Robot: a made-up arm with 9 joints.
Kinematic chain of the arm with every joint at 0, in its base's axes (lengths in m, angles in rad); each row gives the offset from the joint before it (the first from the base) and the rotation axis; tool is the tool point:
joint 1: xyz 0 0 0.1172 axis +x
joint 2: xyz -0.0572 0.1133 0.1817 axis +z
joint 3: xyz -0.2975 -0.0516 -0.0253 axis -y
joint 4: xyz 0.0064 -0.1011 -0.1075 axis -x
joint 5: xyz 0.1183 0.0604 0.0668 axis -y
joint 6: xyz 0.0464 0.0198 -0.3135 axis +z
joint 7: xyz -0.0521 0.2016 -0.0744 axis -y
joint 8: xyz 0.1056 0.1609 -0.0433 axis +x
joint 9: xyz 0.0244 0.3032 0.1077 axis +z
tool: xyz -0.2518 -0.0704 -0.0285
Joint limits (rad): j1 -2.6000..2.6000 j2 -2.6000..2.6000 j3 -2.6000..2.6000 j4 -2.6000..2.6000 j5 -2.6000..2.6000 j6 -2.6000..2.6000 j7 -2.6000..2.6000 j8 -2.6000..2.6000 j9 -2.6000..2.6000
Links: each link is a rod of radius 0.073 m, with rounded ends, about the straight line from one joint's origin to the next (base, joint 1, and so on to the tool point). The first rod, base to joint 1, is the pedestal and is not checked.
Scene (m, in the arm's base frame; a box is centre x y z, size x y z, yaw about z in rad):
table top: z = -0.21
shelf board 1: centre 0.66 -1 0.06 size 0.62 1.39 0.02 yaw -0.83
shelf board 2: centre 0.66 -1 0.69 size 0.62 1.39 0.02 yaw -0.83
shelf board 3: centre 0.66 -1 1.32 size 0.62 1.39 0.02 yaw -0.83
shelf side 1: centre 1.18 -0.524 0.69 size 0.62 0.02 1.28 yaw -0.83
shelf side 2: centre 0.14 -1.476 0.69 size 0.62 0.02 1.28 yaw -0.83
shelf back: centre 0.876 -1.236 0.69 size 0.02 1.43 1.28 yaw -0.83
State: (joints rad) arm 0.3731 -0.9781 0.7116 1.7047 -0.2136 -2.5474 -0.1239 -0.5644 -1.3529
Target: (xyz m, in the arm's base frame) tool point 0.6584 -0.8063 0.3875
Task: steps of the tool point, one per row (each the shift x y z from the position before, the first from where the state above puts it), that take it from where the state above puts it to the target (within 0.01 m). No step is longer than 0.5 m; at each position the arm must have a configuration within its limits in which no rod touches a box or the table.
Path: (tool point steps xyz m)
1: 0.2464 -0.3841 -0.1853
2: 0.3933 -0.2027 -0.1897
3: 0.4458 0.0156 -0.1414
4: 0.3948 0.2171 -0.0592

